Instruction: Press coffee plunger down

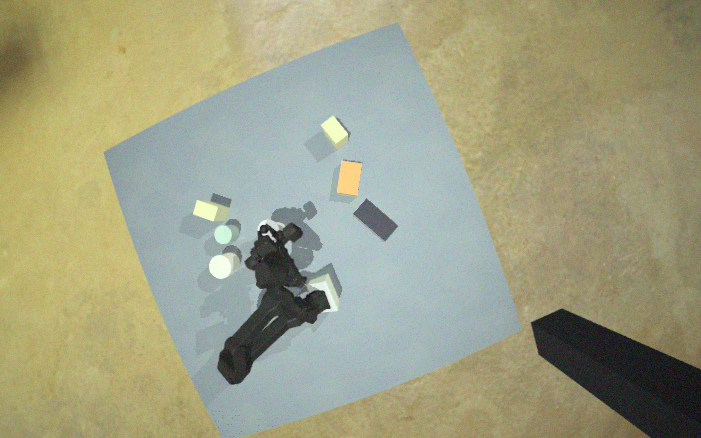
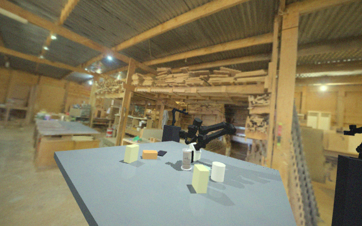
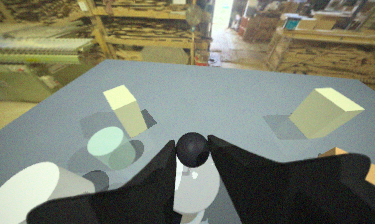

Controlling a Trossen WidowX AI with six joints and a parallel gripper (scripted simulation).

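My gripper tip is now 90 mm above the coffee press and 30 mm past it. From my gripper tip the other things lie so: orange block 300 mm to the right, 160 mm below, 70 mm ahead; then white cylinder 220 mm to the left, 140 mm below, 70 mm behind.
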